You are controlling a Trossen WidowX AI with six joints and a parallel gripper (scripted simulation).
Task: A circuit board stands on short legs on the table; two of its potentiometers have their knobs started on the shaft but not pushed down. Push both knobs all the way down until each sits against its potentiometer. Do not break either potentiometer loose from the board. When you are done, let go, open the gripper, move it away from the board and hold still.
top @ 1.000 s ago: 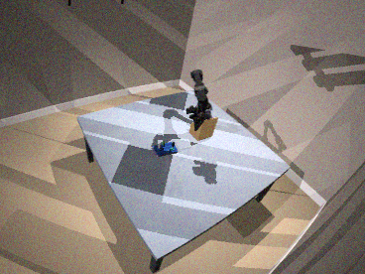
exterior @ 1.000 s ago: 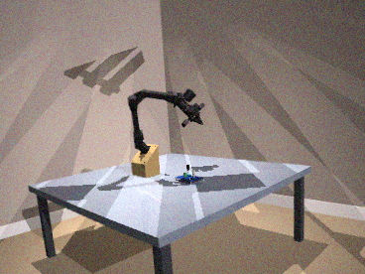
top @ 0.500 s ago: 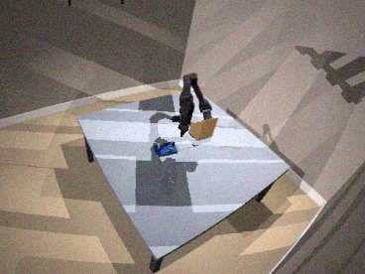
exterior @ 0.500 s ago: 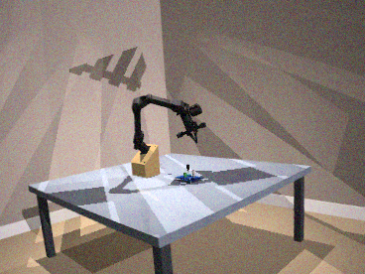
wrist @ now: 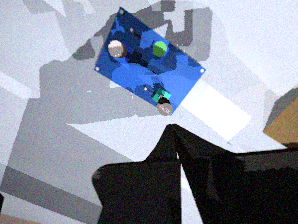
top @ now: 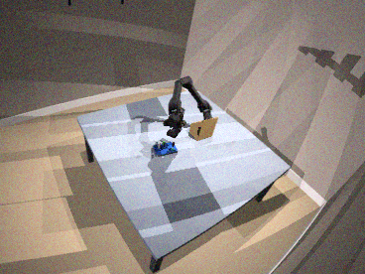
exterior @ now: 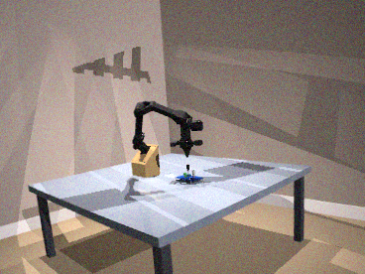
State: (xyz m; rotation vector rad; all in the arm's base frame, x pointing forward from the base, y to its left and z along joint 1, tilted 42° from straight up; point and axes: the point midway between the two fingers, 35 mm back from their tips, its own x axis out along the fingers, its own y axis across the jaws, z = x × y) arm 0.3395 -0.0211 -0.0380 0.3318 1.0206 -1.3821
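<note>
Right now the knob is 60 mm below my gripper tip.
</note>
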